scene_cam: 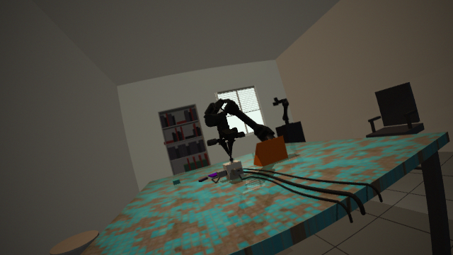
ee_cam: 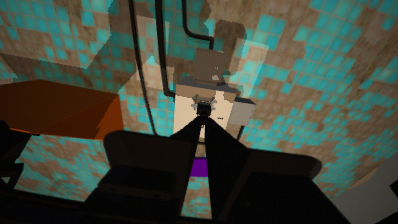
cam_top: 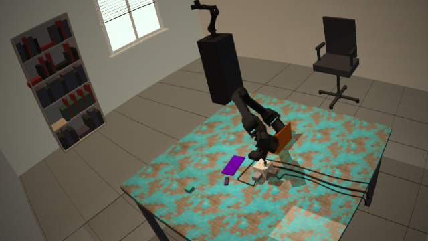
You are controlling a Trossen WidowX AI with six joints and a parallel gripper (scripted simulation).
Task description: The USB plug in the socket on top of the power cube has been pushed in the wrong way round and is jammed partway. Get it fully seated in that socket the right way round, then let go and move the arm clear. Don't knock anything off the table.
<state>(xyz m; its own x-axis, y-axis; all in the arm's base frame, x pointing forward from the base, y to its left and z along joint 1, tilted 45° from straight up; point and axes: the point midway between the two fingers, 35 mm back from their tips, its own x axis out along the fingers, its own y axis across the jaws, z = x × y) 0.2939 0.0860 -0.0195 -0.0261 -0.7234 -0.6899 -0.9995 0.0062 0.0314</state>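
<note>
Now: the dark USB plug 20 mm below my gripper tip. Also, from my gripper tip: teal cube (310 mm to the right, 300 mm ahead, 100 mm below); flat purple slab (220 mm to the right, 110 mm below, 20 mm ahead); small purple stick (170 mm to the right, 140 mm ahead, 110 mm below).
</note>
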